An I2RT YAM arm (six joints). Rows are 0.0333 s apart.
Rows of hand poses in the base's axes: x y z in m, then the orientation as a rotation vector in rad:
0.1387, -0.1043, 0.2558, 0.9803, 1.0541, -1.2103
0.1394, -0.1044, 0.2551, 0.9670, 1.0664, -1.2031
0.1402, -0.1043, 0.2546, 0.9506, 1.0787, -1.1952
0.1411, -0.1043, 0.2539, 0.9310, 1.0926, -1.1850
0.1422, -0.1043, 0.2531, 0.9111, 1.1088, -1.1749
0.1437, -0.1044, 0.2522, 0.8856, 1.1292, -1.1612
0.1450, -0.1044, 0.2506, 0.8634, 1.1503, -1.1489
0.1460, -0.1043, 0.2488, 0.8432, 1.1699, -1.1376
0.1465, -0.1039, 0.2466, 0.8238, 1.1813, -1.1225
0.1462, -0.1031, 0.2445, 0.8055, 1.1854, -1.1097
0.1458, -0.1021, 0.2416, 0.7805, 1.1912, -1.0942
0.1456, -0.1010, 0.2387, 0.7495, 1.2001, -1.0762
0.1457, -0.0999, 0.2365, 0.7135, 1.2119, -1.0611
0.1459, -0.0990, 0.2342, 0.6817, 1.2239, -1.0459
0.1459, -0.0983, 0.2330, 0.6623, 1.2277, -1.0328
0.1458, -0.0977, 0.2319, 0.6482, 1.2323, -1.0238
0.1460, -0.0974, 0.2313, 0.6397, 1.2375, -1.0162
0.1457, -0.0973, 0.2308, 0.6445, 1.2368, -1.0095
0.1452, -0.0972, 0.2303, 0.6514, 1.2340, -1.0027
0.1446, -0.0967, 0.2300, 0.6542, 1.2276, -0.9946
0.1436, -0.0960, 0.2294, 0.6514, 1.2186, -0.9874
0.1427, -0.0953, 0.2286, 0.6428, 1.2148, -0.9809
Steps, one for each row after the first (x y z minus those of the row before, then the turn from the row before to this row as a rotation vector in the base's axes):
0.0007, -0.0001, -0.0007, 0.0004, 0.0083, 0.0147
0.0008, 0.0001, -0.0005, -0.0014, 0.0089, 0.0169
0.0009, 0.0000, -0.0007, -0.0019, 0.0099, 0.0206
0.0011, 0.0000, -0.0008, -0.0006, 0.0117, 0.0210
0.0015, -0.0001, -0.0009, -0.0007, 0.0146, 0.0272
0.0013, 0.0000, -0.0016, 0.0016, 0.0151, 0.0243
0.0010, 0.0001, -0.0018, 0.0018, 0.0141, 0.0221
0.0005, 0.0004, -0.0022, -0.0011, 0.0062, 0.0232
-0.0003, 0.0008, -0.0021, -0.0051, 0.0019, 0.0201
-0.0004, 0.0010, -0.0029, -0.0075, 0.0039, 0.0260
-0.0002, 0.0011, -0.0029, -0.0086, 0.0069, 0.0316
0.0001, 0.0011, -0.0022, -0.0111, 0.0122, 0.0326
0.0002, 0.0009, -0.0023, -0.0082, 0.0114, 0.0302
0.0000, 0.0007, -0.0012, -0.0054, 0.0027, 0.0208
-0.0001, 0.0006, -0.0011, -0.0031, 0.0037, 0.0149
0.0002, 0.0003, -0.0006, 0.0002, 0.0032, 0.0107
-0.0003, 0.0001, -0.0005, 0.0053, -0.0048, 0.0020
-0.0005, 0.0001, -0.0005, 0.0056, -0.0071, 0.0007
-0.0006, 0.0005, -0.0003, 0.0017, -0.0093, 0.0037
-0.0010, 0.0007, -0.0006, -0.0036, -0.0095, 0.0061
-0.0009, 0.0007, -0.0008, -0.0050, -0.0035, 0.0093

